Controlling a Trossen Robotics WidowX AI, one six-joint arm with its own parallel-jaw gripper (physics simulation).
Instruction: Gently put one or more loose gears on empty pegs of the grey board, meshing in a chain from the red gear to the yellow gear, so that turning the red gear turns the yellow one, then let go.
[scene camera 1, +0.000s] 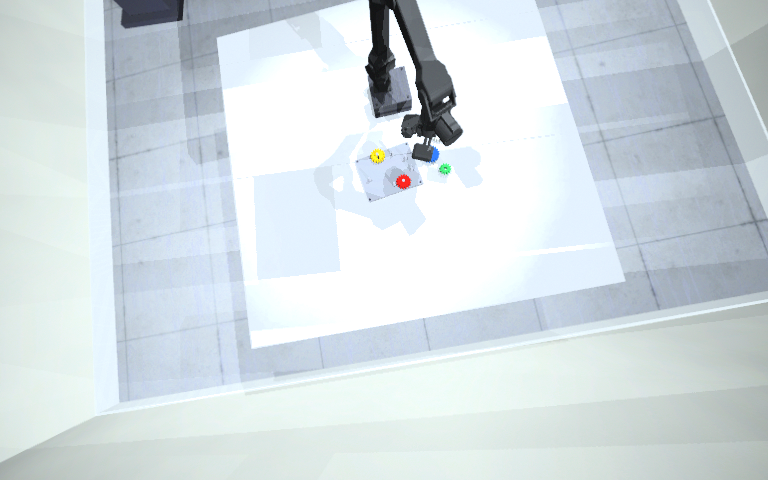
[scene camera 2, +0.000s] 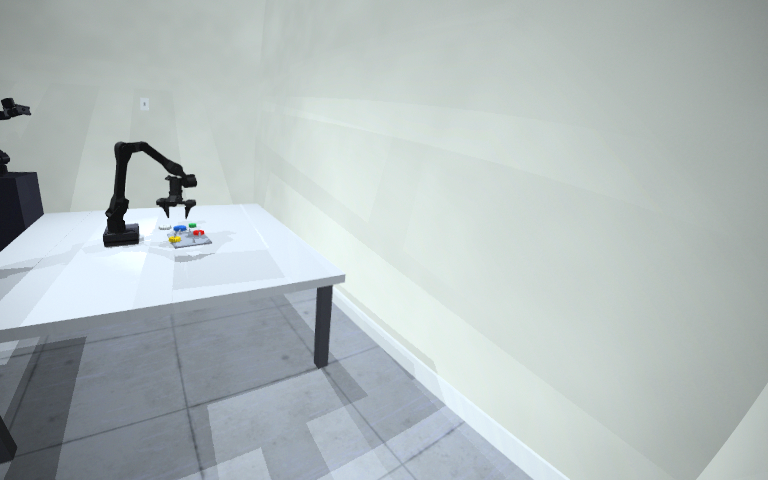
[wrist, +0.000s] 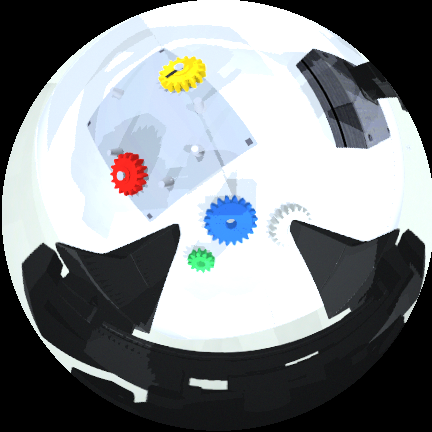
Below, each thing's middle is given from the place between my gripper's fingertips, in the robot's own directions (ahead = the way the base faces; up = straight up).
Right now the blue gear (wrist: 215, 221) is 60 mm below my hand, 20 mm to the left of it and 10 mm ahead of it. Also, from my hand: red gear (wrist: 130, 164): 110 mm ahead, 80 mm to the right, 50 mm below; then white gear (wrist: 279, 229): 70 mm behind, 60 mm to the left, 60 mm below; then grey board (scene camera 1: 383, 174): 130 mm to the right, 60 mm below, 60 mm ahead.
